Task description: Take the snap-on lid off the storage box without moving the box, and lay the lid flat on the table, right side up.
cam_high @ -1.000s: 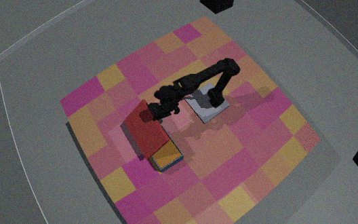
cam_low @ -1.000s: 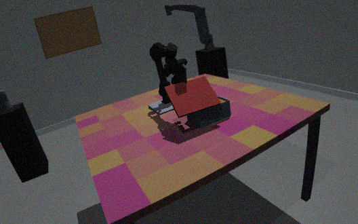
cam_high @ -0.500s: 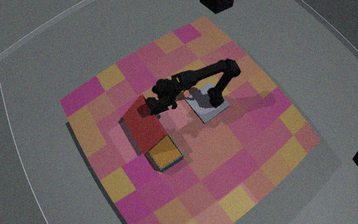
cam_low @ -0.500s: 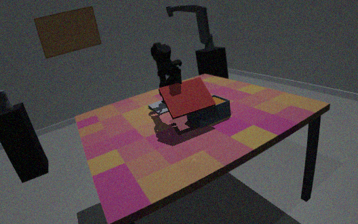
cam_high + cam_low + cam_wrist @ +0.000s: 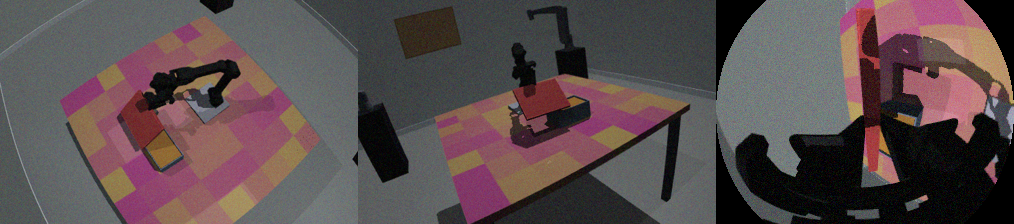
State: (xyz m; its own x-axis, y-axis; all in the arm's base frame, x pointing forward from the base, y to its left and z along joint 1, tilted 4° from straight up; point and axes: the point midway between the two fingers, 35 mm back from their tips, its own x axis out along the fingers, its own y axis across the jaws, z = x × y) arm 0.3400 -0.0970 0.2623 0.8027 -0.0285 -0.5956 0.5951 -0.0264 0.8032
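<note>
The red lid lies 7 cm ahead of my gripper tip, 1 cm to the right of it and 5 cm below it. From my gripper tip the other things lie so: dark blue storage box (5 cm ahead, 15 cm to the left, 19 cm below).
</note>
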